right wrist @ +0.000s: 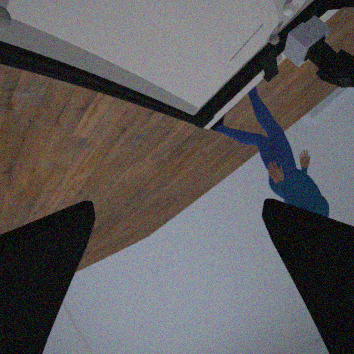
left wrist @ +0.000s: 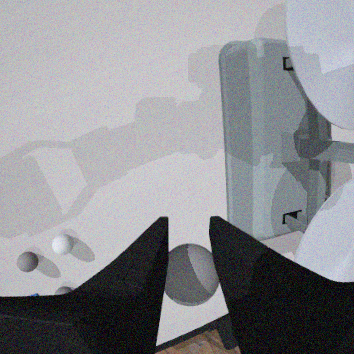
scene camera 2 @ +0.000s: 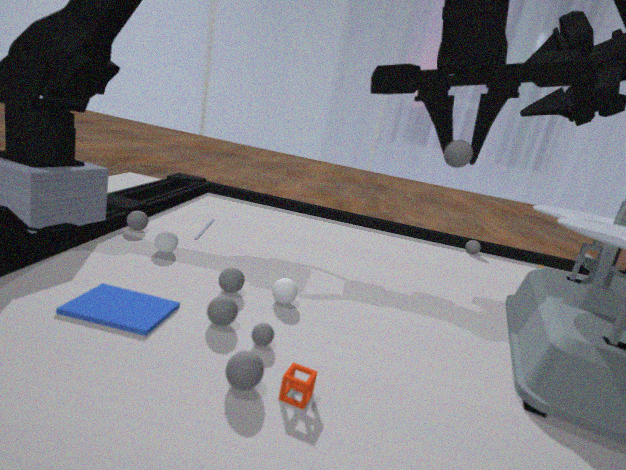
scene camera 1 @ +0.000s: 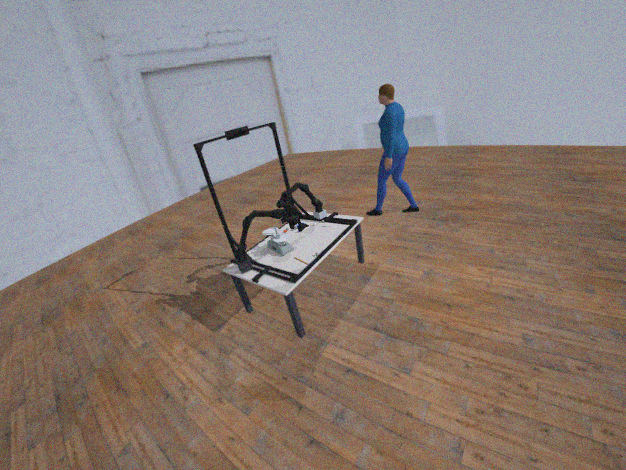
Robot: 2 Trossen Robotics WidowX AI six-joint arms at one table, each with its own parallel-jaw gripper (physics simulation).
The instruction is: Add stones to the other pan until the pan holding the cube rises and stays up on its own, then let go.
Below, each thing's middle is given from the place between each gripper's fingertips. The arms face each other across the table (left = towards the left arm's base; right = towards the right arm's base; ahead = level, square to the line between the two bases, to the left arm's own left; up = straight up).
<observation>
Right now my left hand is 10 mm past the grey balance scale (scene camera 2: 559,325), 170 mm to the left of it and 70 mm above it. The rest, counted from my left hand: orange wire cube (scene camera 2: 306,388) 210 mm behind, 90 mm to the left, 170 mm below; blue flat pad (scene camera 2: 107,305) 170 mm behind, 270 mm to the left, 180 mm below.
Right now my right hand is 340 mm past the grey balance scale, 80 mm to the left of it and 170 mm above it. Also, from my right hand: orange wire cube: 540 mm behind, 180 mm to the left, 280 mm below; blue flat pad: 500 mm behind, 360 mm to the left, 290 mm below.
</observation>
